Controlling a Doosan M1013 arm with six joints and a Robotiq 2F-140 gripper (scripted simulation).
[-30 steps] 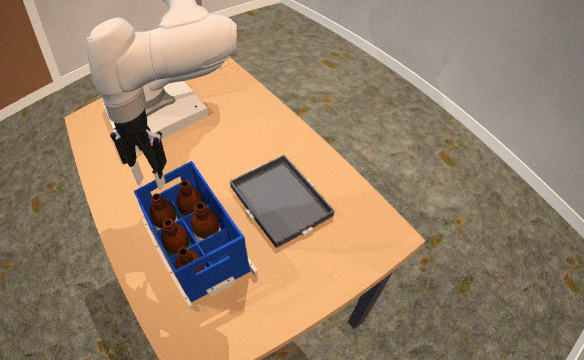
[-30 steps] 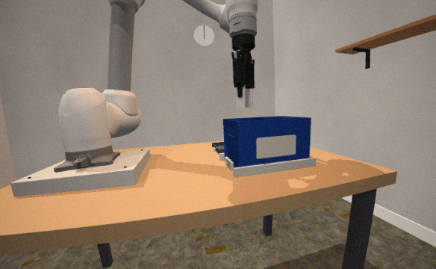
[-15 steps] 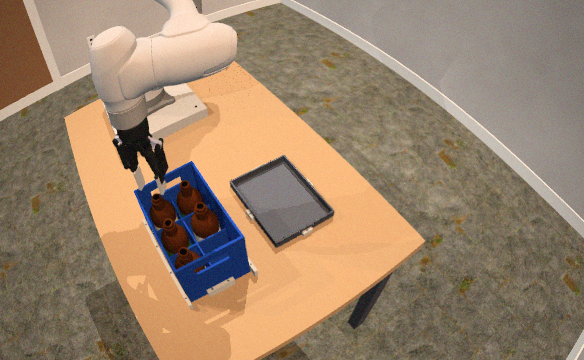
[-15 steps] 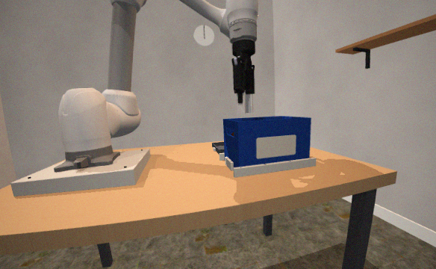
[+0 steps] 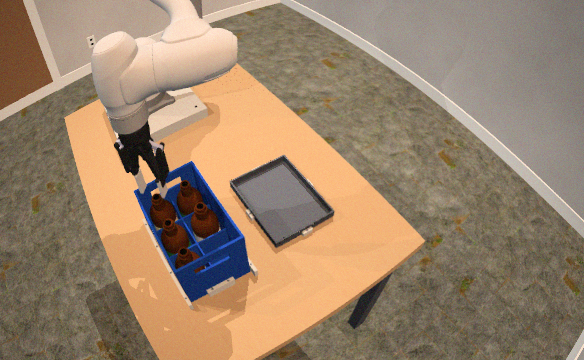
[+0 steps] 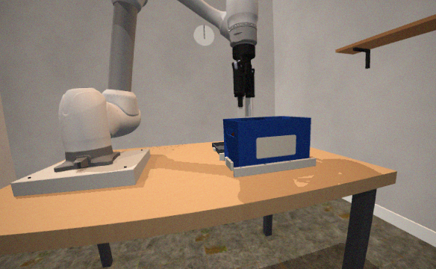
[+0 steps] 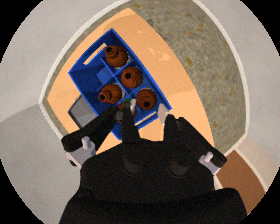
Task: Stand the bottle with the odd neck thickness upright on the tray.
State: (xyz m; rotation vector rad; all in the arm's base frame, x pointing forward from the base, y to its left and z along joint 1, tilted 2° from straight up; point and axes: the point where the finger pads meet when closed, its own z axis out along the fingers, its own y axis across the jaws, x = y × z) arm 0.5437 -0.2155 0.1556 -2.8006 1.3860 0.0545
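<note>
Now: the bottle 9 cm ahead of my hand, 2 cm to the right of it and 13 cm below it. The rest, counted from my hand: blue crate 10 cm ahead, 3 cm to the left, 13 cm below; then dark tray 12 cm ahead, 31 cm to the left, 20 cm below.
</note>
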